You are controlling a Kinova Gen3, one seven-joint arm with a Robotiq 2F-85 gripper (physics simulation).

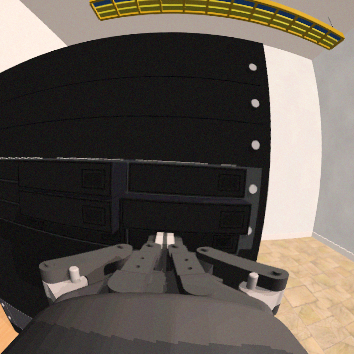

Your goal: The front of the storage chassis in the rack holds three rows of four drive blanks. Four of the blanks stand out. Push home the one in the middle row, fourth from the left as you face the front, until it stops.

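Places are measured from the arm's base along level axes (x back, y right, z up), in centimetres.
Where they show: gripper, fingertip midpoint: (164,239).
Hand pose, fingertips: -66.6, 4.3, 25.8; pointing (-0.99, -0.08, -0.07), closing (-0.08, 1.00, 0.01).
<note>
Each offset is from my fingertips to the top centre of the thing, as dx, dy, dz. "spot": to the spot under its first point.
The middle-row fourth blank {-4.9, +1.6, +3.9} (185,215) is a dark block at the right end of the chassis front. It stands out further than the top-row blank {-6.9, +1.6, +6.7} (175,180) above it; its upper face shows as a thin strip. My gripper (164,239) is shut with nothing between its fingers. Its pale fingertips are at the lower edge of the middle-row blank, left of its middle; whether they touch it I cannot tell. The bottom-row blank (226,243) at the right is mostly hidden behind the fingers.
To the left are third-column blanks in the top row {spot: +2.7, -9.2, +5.2} (55,178) and middle row {spot: +2.7, -9.8, +2.2} (52,212). Black panels (140,100) lie above the chassis. The rack's right rail has round pale screws {-2.4, +8.4, +5.2} (253,189). A yellow cable tray (220,9) hangs overhead. A white wall and tiled floor (300,280) are at the right.
</note>
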